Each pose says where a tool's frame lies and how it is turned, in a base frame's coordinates. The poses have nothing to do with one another.
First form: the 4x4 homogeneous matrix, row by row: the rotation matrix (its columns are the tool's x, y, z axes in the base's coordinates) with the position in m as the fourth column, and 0 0 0 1 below. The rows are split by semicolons.
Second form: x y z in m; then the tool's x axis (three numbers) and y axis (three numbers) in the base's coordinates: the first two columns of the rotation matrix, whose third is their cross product. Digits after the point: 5 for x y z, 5 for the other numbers.
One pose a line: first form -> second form
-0.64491, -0.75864, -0.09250, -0.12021; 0.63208, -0.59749, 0.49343, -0.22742; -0.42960, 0.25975, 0.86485, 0.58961; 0, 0, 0, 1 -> -0.12021, -0.22742, 0.58961, -0.64491, 0.63208, -0.42960, -0.75864, -0.59749, 0.25975
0.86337, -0.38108, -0.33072, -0.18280; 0.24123, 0.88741, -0.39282, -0.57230; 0.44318, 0.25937, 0.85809, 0.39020; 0, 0, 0, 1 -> -0.18280, -0.57230, 0.39020, 0.86337, 0.24123, 0.44318, -0.38108, 0.88741, 0.25937
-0.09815, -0.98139, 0.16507, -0.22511; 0.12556, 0.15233, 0.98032, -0.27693; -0.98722, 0.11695, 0.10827, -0.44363; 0, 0, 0, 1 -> -0.22511, -0.27693, -0.44363, -0.09815, 0.12556, -0.98722, -0.98139, 0.15233, 0.11695
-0.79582, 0.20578, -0.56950, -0.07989; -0.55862, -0.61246, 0.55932, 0.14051; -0.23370, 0.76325, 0.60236, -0.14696; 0, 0, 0, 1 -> -0.07989, 0.14051, -0.14696, -0.79582, -0.55862, -0.23370, 0.20578, -0.61246, 0.76325
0.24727, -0.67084, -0.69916, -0.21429; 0.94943, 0.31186, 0.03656, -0.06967; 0.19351, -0.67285, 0.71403, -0.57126; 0, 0, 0, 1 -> -0.21429, -0.06967, -0.57126, 0.24727, 0.94943, 0.19351, -0.67084, 0.31186, -0.67285
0.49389, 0.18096, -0.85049, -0.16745; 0.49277, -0.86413, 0.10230, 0.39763; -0.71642, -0.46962, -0.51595, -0.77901; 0, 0, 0, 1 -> -0.16745, 0.39763, -0.77901, 0.49389, 0.49277, -0.71642, 0.18096, -0.86413, -0.46962
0.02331, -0.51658, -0.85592, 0.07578; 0.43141, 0.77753, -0.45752, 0.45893; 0.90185, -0.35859, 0.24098, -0.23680; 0, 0, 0, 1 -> 0.07578, 0.45893, -0.23680, 0.02331, 0.43141, 0.90185, -0.51658, 0.77753, -0.35859
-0.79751, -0.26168, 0.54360, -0.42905; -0.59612, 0.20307, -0.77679, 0.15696; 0.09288, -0.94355, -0.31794, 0.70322; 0, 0, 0, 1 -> -0.42905, 0.15696, 0.70322, -0.79751, -0.59612, 0.09288, -0.26168, 0.20307, -0.94355
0.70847, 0.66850, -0.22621, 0.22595; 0.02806, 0.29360, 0.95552, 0.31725; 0.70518, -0.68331, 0.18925, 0.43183; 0, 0, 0, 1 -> 0.22595, 0.31725, 0.43183, 0.70847, 0.02806, 0.70518, 0.66850, 0.29360, -0.68331
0.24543, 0.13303, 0.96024, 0.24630; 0.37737, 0.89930, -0.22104, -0.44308; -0.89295, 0.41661, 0.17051, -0.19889; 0, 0, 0, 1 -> 0.24630, -0.44308, -0.19889, 0.24543, 0.37737, -0.89295, 0.13303, 0.89930, 0.41661
